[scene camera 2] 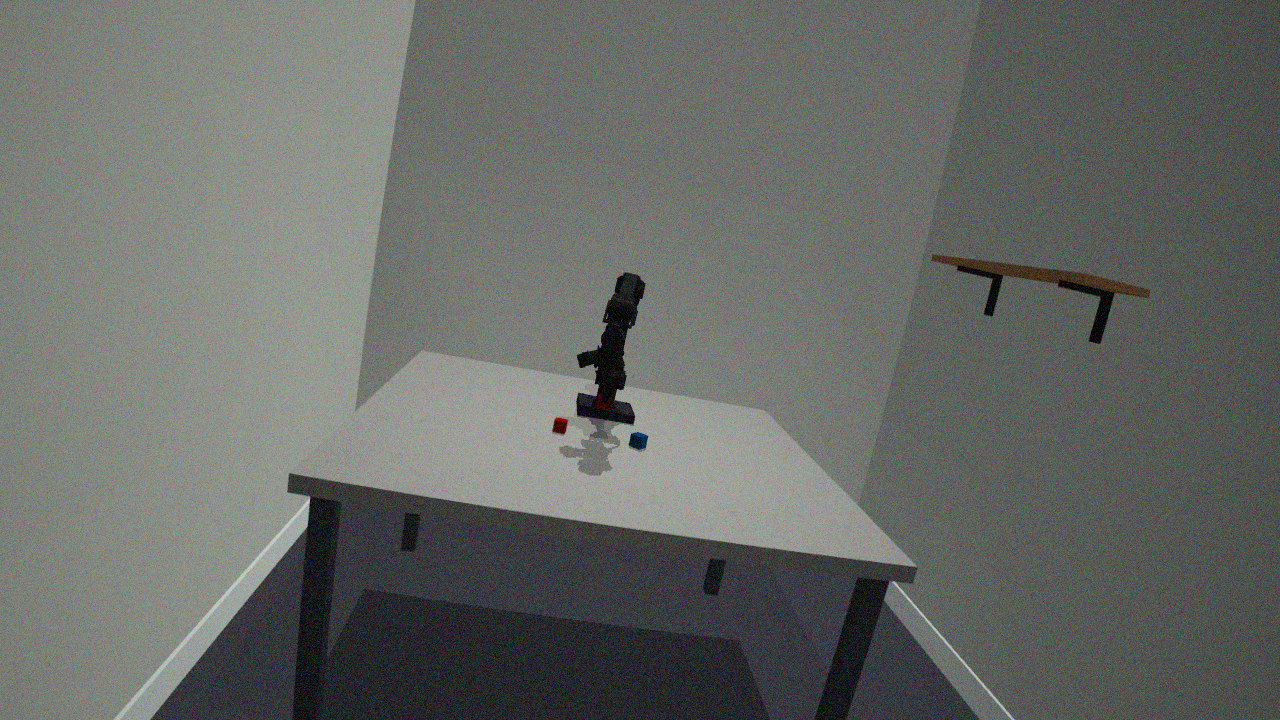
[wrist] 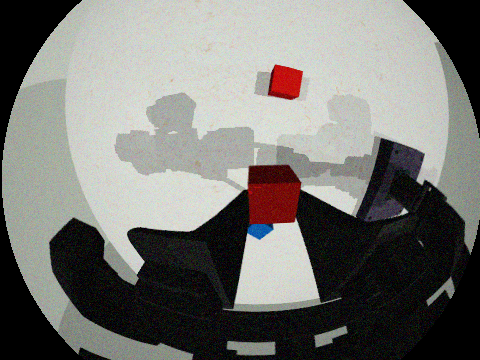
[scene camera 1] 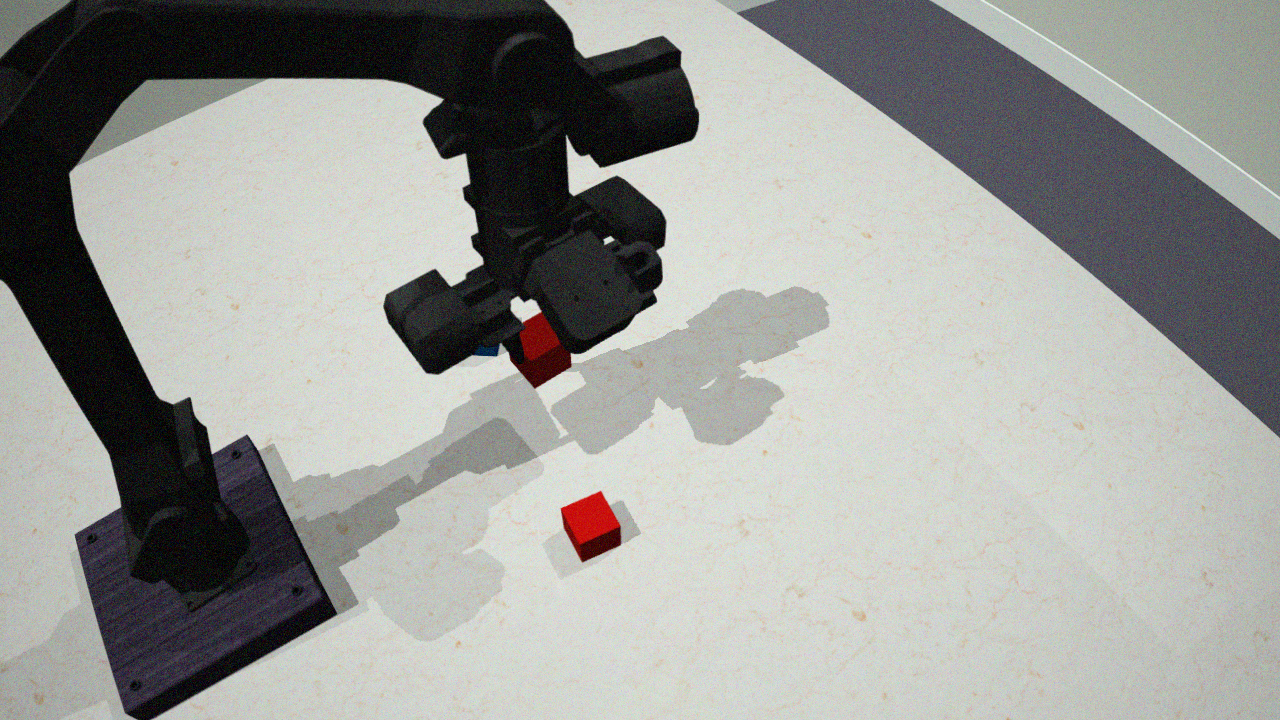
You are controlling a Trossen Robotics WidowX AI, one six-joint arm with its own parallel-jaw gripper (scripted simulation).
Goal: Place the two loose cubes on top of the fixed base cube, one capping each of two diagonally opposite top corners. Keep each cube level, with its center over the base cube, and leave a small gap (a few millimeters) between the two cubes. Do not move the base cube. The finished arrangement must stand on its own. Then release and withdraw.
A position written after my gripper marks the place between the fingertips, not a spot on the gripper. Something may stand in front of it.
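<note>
In scene camera 1 I see my gripper (scene camera 1: 538, 347) and, held in it, a red cube (scene camera 1: 544, 357). There is another red cube (scene camera 1: 592, 528) in that same view. Scene camera 2 gives me my gripper (scene camera 2: 602, 401). The wrist view, too, shows my gripper (wrist: 271, 194).
</note>
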